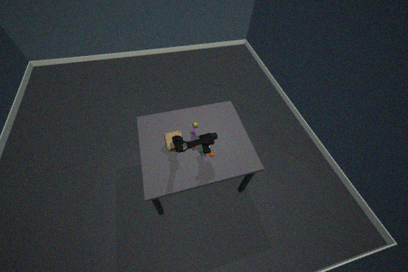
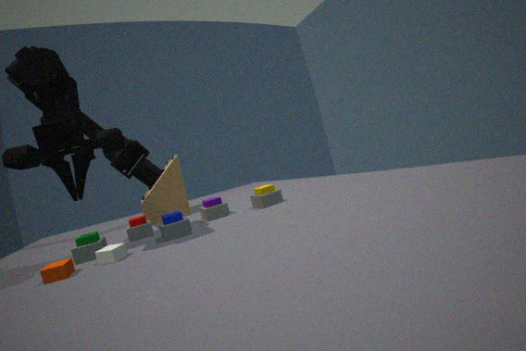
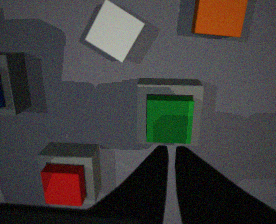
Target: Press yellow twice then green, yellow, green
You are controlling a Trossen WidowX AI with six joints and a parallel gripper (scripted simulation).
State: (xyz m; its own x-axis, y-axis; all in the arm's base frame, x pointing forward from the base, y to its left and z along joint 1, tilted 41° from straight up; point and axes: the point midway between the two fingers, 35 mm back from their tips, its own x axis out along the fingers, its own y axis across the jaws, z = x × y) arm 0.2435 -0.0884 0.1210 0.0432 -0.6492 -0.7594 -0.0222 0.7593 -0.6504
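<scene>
Right now my gripper tip is 1 cm past the green button and 7 cm above it. The rest, counted from my gripper tip: orange block (7 cm ahead, 3 cm to the right, 9 cm below); red button (7 cm behind, 8 cm to the left, 7 cm below); white block (5 cm ahead, 4 cm to the left, 9 cm below).
</scene>
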